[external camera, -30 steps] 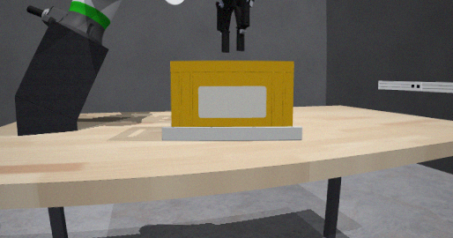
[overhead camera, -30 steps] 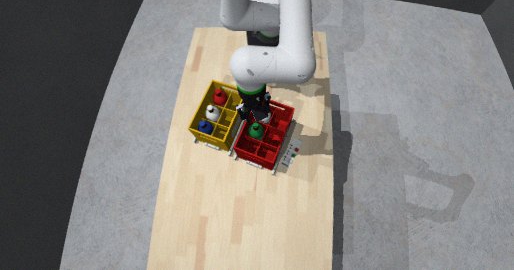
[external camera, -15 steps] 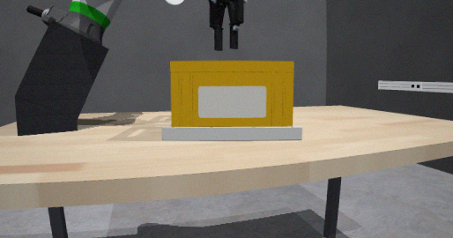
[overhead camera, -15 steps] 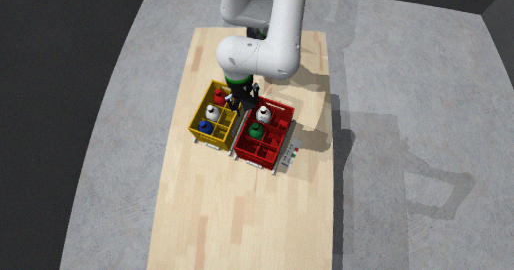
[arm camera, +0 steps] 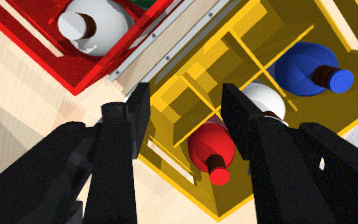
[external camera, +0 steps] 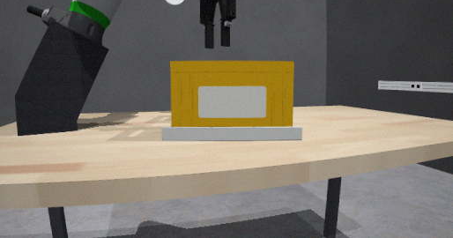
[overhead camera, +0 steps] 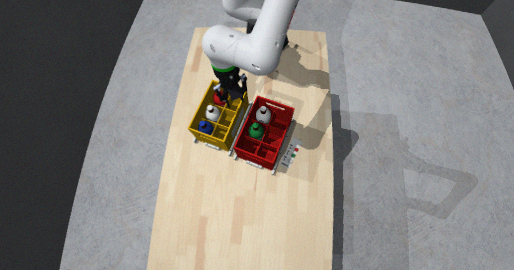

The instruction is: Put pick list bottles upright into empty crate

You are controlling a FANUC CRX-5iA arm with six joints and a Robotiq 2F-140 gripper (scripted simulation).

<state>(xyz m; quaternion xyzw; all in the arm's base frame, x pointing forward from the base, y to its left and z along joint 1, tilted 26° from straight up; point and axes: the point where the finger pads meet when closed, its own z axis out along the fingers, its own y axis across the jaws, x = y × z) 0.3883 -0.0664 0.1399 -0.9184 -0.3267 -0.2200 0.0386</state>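
My gripper is now 17 cm above the red bottle, 12 cm to the left of it and 6 cm past it. From my hand the other things lie so: red crate (17 cm below, 15 cm to the left, 6 cm ahead); then green bottle (17 cm below, 11 cm to the left, 6 cm ahead); then yellow crate (17 cm below, 8 cm to the right, 3 cm ahead).
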